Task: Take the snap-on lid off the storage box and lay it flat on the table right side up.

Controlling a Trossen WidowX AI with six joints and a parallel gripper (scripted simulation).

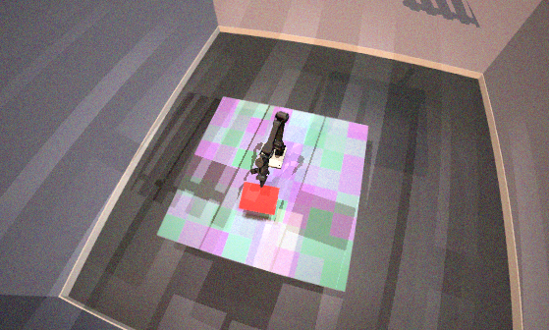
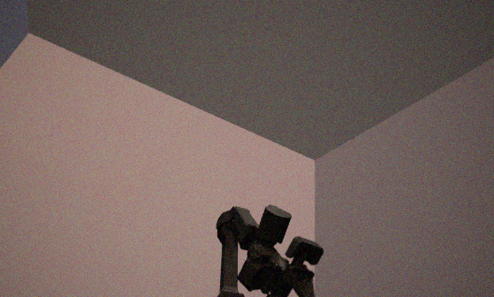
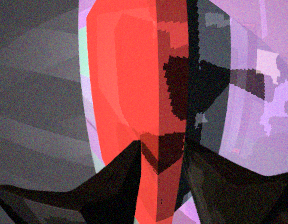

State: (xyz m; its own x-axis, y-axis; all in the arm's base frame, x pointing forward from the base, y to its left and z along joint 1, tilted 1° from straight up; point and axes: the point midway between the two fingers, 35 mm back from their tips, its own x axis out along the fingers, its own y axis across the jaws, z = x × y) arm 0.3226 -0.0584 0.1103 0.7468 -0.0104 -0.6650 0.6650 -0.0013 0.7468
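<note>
The red lid lies 8 cm ahead of my gripper tip and 1 cm below it. Also, from my gripper tip: storage box: 7 cm ahead, 7 cm below.
</note>
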